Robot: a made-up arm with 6 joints. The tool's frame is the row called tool.
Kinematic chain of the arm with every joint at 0, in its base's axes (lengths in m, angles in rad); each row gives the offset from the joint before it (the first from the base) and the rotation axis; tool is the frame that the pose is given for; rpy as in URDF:
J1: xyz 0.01 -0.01 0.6 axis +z
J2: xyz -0.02 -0.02 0 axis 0 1 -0.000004
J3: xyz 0.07 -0.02 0.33 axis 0 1 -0.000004
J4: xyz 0.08 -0.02 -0.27 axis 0 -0.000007 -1
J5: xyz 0 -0.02 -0.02 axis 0 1 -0.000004
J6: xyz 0.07 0.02 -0.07 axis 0 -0.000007 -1
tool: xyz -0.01 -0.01 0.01 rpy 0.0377 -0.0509 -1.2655
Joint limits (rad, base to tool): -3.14..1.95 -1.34..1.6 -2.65..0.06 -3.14..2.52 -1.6..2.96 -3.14..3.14
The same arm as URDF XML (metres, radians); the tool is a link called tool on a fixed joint. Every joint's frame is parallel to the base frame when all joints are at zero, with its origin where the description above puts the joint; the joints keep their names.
<robot name="arm">
  <joint name="tool_fixed" type="fixed">
    <parent link="link6"/>
    <child link="tool"/>
    <origin xyz="-0.0100 -0.0100 0.0100" rpy="0.0377 -0.0509 -1.2655"/>
  </joint>
  <joint name="J6" type="revolute">
    <parent link="link5"/>
    <child link="link6"/>
    <origin xyz="0.0700 0.0200 -0.0700" rpy="0.0000 0.0000 0.0000"/>
    <axis xyz="0 0 -1"/>
    <limit lower="-3.1400" upper="3.1400"/>
  </joint>
  <joint name="J5" type="revolute">
    <parent link="link4"/>
    <child link="link5"/>
    <origin xyz="0.0000 -0.0200 -0.0200" rpy="0.0000 0.0000 0.0000"/>
    <axis xyz="0 1 0"/>
    <limit lower="-1.6000" upper="2.9600"/>
  </joint>
  <joint name="J4" type="revolute">
    <parent link="link3"/>
    <child link="link4"/>
    <origin xyz="0.0800 -0.0200 -0.2700" rpy="0.0000 0.0000 0.0000"/>
    <axis xyz="0 0 -1"/>
    <limit lower="-3.1400" upper="2.5200"/>
  </joint>
  <joint name="J3" type="revolute">
    <parent link="link2"/>
    <child link="link3"/>
    <origin xyz="0.0700 -0.0200 0.3300" rpy="0.0000 0.0000 0.0000"/>
    <axis xyz="0 1 0"/>
    <limit lower="-2.6500" upper="0.0600"/>
  </joint>
  <joint name="J2" type="revolute">
    <parent link="link1"/>
    <child link="link2"/>
    <origin xyz="-0.0200 -0.0200 0.0000" rpy="0.0000 0.0000 0.0000"/>
    <axis xyz="0 1 0"/>
    <limit lower="-1.3400" upper="1.6000"/>
  </joint>
  <joint name="J1" type="revolute">
    <parent link="base"/>
    <child link="link1"/>
    <origin xyz="0.0100 -0.0100 0.6000" rpy="0.0000 0.0000 0.0000"/>
    <axis xyz="0 0 1"/>
    <limit lower="-3.1400" upper="1.9500"/>
  </joint>
  <link name="base"/>
  <link name="link1"/>
  <link name="link2"/>
  <link name="link3"/>
  <link name="link4"/>
  <link name="link5"/>
  <link name="link6"/>
  <link name="tool"/>
</robot>

